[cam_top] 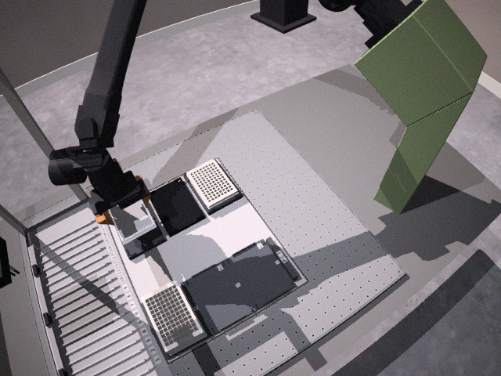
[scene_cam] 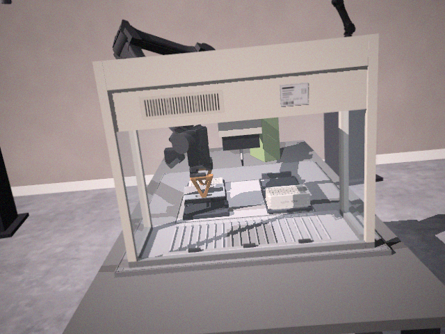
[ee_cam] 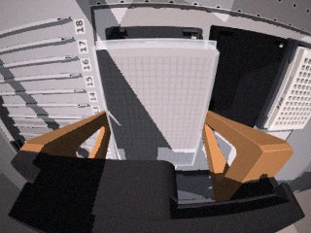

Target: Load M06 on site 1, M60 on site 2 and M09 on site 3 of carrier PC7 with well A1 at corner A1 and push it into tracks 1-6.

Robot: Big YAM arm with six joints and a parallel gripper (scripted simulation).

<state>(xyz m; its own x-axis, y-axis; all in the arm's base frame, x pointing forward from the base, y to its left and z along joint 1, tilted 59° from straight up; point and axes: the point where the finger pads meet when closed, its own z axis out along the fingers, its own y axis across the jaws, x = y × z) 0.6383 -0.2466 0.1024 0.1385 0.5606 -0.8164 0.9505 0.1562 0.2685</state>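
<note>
The dark carrier PC7 lies 27 cm to the left of my hand, 6 cm below it and 5 cm behind it. The rest, counted from my hand: nest S2 (11 cm behind, 7 cm below, 1 cm to the left); then dark nest S1 (21 cm behind, 7 cm below, 3 cm to the left); then dark nest S3 (7 cm below).
</note>
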